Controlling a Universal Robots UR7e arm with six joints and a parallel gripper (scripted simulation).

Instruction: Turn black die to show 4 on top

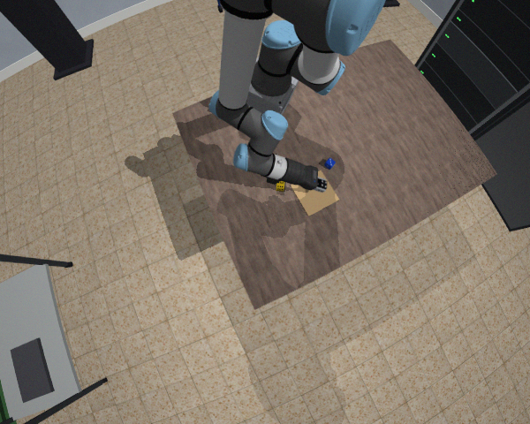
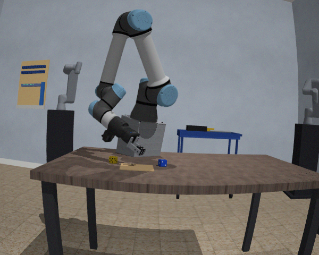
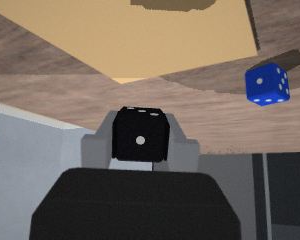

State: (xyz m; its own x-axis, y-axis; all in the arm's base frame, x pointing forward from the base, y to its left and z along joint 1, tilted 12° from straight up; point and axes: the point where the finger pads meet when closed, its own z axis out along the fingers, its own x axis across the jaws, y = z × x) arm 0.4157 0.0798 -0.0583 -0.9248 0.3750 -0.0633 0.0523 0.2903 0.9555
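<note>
The tan mat is 7 cm below my hand and 1 cm to the right of it. Also, from my hand: blue die (9 cm to the left, 9 cm behind, 6 cm below); then black die (right at my hand); then yellow die (13 cm to the right, 6 cm below, 5 cm behind).
</note>
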